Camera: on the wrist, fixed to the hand. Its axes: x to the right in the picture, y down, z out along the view.
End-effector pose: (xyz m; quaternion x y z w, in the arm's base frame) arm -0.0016 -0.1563 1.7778 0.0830 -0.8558 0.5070 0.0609
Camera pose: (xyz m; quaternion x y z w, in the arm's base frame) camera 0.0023 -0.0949 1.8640 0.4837 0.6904 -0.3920 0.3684
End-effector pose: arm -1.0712 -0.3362 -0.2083 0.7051 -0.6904 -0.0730 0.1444
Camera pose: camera -0.9986 -0.3336 -0.1313 0.0341 -0.9932 -0.0200 0.1094
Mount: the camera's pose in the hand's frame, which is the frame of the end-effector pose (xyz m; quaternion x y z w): 0.0075 -0.0457 -0.0952 -0.0135 -0.0795 0.6819 0.7270
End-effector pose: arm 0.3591 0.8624 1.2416 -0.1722 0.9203 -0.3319 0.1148
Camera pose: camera 0.3322 0.8809 1.3423 0.4744 0.7819 -0.1369 0.3806
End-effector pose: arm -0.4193 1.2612 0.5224 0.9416 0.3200 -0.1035 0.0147
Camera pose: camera -0.4235 1.3110 0.6157 0.8943 -0.4092 -0.1358 0.1194
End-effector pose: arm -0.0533 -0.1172 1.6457 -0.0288 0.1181 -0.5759 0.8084
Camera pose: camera -0.1146 -0.1310 1.5605 0.0029 0.0490 0.1365 0.9894
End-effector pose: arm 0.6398 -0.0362 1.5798 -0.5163 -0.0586 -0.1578 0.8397
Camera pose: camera 0.6259 -0.1411 1.5767 -0.4392 0.2448 0.4981 0.7064
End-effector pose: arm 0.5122 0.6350 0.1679 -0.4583 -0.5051 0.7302 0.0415
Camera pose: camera 0.5572 0.7277 0.1920 0.6201 0.0678 -0.5887 0.5141
